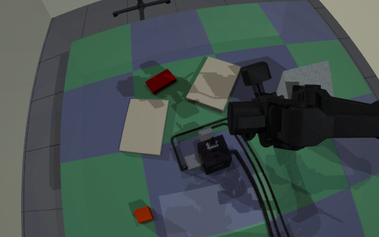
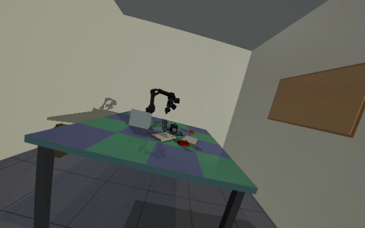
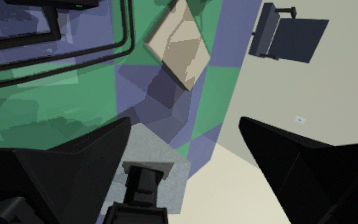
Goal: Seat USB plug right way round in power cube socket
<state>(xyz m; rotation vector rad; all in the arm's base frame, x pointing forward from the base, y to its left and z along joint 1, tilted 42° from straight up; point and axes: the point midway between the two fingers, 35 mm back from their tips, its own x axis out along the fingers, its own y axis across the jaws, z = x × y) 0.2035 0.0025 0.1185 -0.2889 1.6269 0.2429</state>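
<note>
Now: the grey USB plug 110 mm ahead of my gripper tip, 50 mm to the left of it and 120 mm below it. From my gripper tip the other things lie so: red block (260 mm ahead, 240 mm to the right, 200 mm below); orange block (330 mm ahead, 230 mm to the left, 200 mm below); metal-framed socket (110 mm ahead, 50 mm to the left, 140 mm below).
</note>
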